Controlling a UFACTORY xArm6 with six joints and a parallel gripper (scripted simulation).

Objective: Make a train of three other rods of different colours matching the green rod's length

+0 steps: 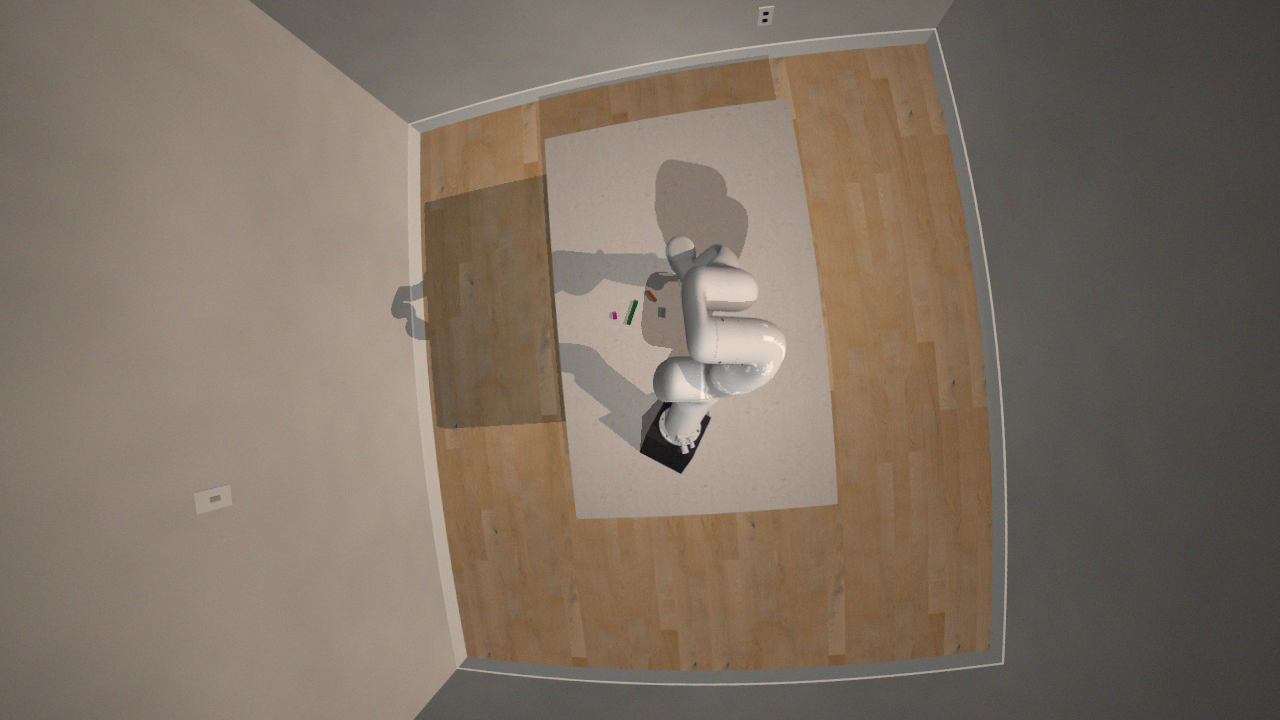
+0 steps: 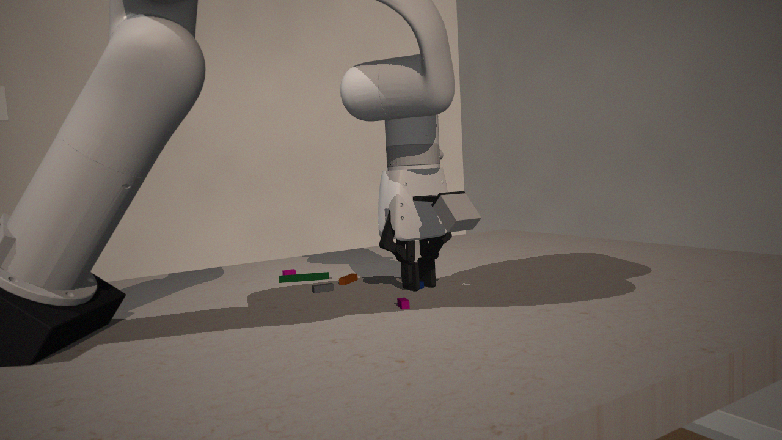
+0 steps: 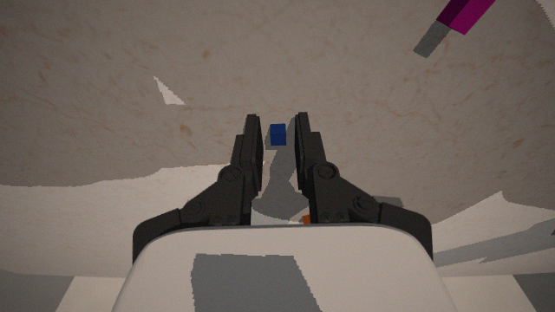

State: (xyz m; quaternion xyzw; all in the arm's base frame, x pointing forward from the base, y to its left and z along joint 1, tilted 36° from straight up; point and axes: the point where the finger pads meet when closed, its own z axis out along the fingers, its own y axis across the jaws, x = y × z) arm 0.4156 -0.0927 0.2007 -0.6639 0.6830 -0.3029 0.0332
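Right now my hand is 2 cm above the blue rod. The rest, counted from my hand: green rod (6 cm behind, 20 cm to the left, 2 cm below); grey rod (9 cm behind, 11 cm to the left, 2 cm below); orange rod (3 cm behind, 13 cm to the left, 2 cm below).
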